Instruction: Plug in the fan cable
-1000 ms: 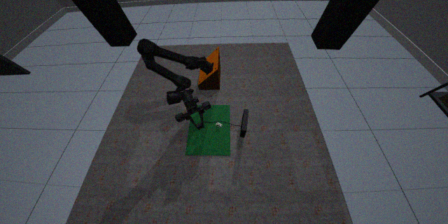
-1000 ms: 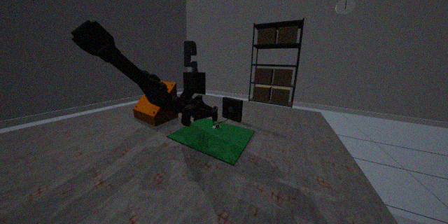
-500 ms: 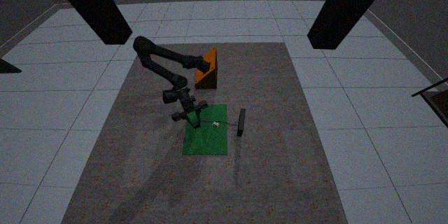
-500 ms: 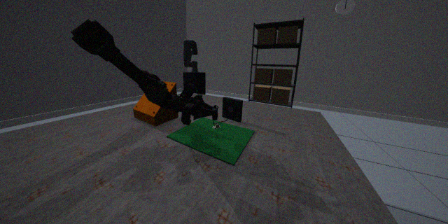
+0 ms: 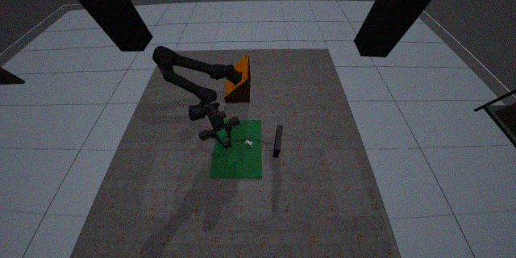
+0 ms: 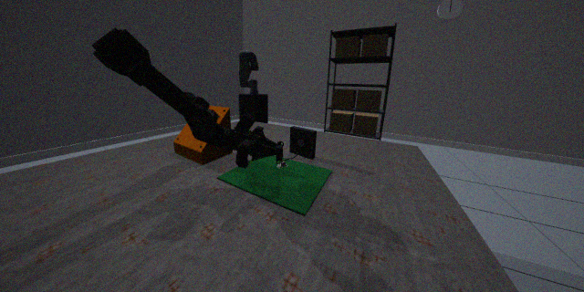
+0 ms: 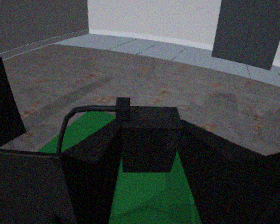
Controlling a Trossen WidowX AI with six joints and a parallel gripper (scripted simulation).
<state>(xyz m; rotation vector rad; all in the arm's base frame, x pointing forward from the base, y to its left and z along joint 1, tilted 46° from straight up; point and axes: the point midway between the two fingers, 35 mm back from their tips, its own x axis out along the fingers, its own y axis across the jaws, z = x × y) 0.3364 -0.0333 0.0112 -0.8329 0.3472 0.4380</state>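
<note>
The green board is 120 mm below my gripper tip, 30 mm to the left of it and 30 mm behind it. Also, from my gripper tip: white four-pin header 110 mm below, 90 mm to the left, 50 mm behind; then black plug 10 mm below; then black fan 220 mm to the left, 50 mm below, 40 mm behind.
</note>
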